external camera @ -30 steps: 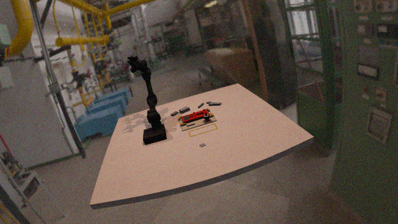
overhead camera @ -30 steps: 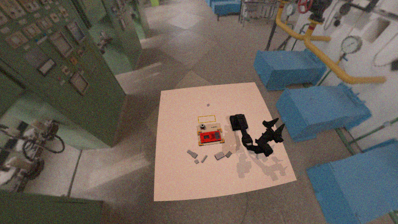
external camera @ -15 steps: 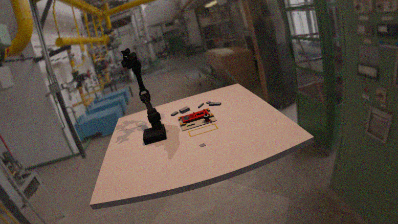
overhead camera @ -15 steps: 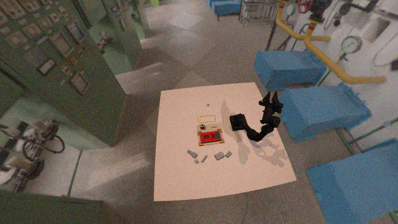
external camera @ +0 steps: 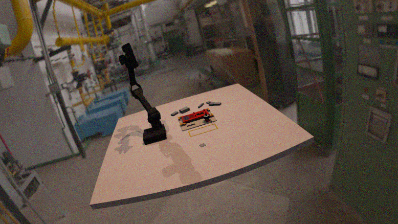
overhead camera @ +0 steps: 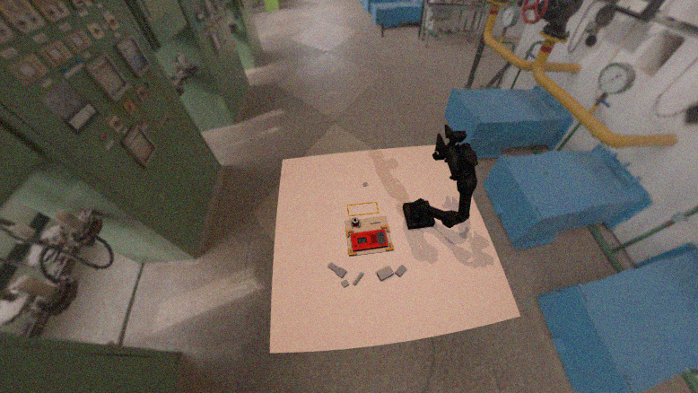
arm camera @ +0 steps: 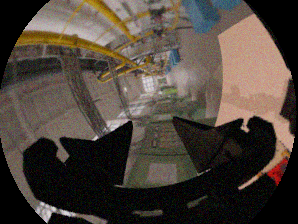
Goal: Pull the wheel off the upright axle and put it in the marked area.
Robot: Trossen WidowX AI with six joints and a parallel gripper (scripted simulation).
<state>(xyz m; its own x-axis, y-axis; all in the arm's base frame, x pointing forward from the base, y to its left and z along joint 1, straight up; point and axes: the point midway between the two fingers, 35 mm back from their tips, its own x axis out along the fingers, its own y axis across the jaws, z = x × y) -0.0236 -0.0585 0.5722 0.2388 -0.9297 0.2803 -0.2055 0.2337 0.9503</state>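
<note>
Now: gripper tip 38 cm short of the dark wheel, 12 cm to the right of it and 59 cm above it.
</note>
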